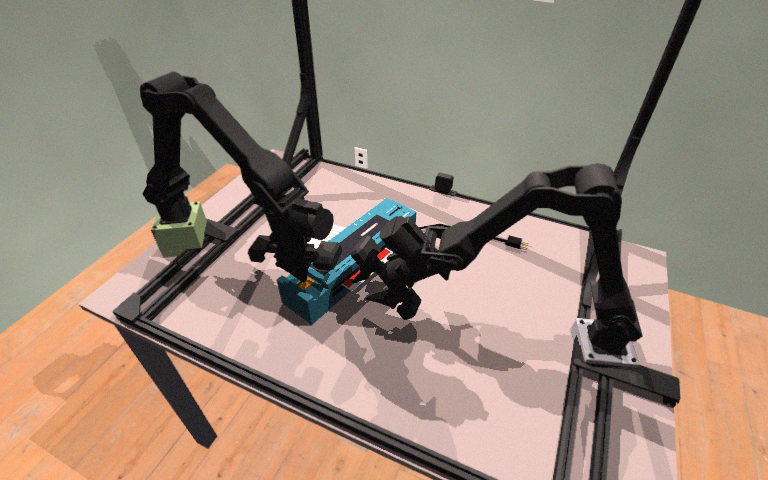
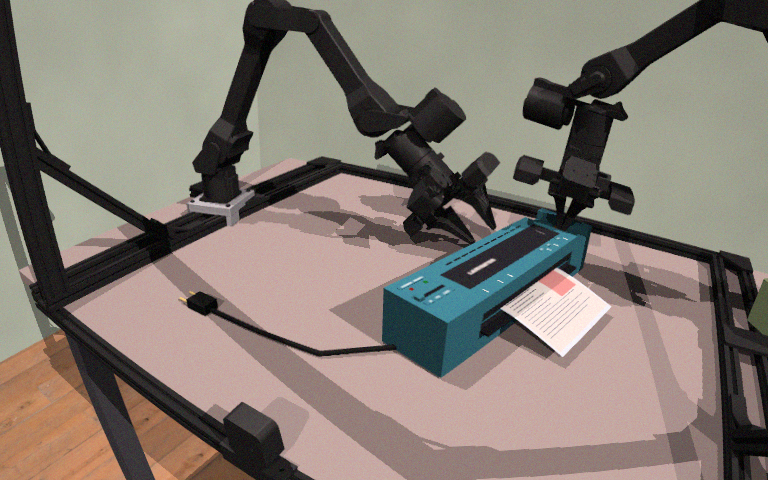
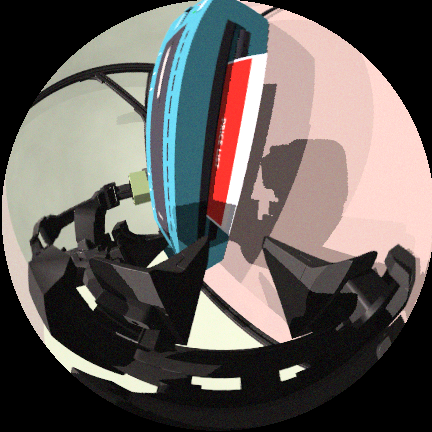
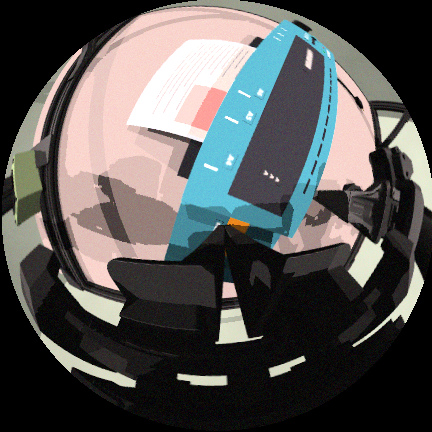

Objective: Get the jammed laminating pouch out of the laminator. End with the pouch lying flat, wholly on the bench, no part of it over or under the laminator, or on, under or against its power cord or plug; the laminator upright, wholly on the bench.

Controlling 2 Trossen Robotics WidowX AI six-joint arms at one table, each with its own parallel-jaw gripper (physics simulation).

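The teal laminator (image 1: 349, 257) stands upright on the bench (image 2: 487, 290). The pouch is stuck through it. Its white printed part (image 2: 558, 307) lies out of one slot on the bench (image 4: 189, 88). A red strip (image 3: 233, 132) of it shows at the opposite slot (image 1: 384, 254). My left gripper (image 2: 481, 230) (image 3: 236, 241) (image 1: 396, 300) is open and empty, low beside the laminator on the red-strip side, near the strip's end. My right gripper (image 2: 568, 216) is shut, its tips on an orange tab (image 4: 238, 225) at the laminator's end (image 1: 306, 284).
The black power cord (image 2: 287, 340) runs from the laminator's other end to a plug (image 2: 200, 302) lying on the bench (image 1: 515, 242). Black frame rails edge the bench. A green block (image 1: 179, 233) sits at the right arm's base.
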